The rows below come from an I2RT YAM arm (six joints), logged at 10 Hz.
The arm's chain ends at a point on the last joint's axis. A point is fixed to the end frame.
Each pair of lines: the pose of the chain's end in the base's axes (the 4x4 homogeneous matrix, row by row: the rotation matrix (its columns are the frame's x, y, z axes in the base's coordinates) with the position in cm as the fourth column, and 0 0 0 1 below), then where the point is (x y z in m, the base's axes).
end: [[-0.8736 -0.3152 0.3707 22.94], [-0.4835 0.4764 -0.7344 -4.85], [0.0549 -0.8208 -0.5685 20.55], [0 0 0 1]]
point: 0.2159 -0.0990 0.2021
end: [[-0.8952 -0.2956 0.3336 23.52], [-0.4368 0.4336 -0.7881 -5.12], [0.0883 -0.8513 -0.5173 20.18], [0 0 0 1]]
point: 0.2193 -0.1011 0.2019
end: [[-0.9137 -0.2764 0.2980 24.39], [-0.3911 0.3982 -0.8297 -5.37], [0.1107 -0.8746 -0.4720 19.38], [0 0 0 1]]
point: 0.2258 -0.1028 0.1966
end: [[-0.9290 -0.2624 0.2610 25.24], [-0.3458 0.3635 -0.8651 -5.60], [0.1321 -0.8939 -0.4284 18.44], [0 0 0 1]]
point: 0.2323 -0.1040 0.1898
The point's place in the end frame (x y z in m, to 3 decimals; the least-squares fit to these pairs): 0.036 -0.017 0.034
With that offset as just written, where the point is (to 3 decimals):
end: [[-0.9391 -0.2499 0.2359 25.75], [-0.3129 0.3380 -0.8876 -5.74], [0.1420 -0.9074 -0.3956 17.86], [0 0 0 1]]
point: 0.236 -0.105 0.186
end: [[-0.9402 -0.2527 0.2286 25.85], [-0.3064 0.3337 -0.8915 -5.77], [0.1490 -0.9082 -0.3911 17.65], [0 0 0 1]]
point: 0.237 -0.105 0.184
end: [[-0.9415 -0.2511 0.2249 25.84], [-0.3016 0.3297 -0.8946 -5.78], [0.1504 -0.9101 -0.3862 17.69], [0 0 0 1]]
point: 0.236 -0.105 0.185
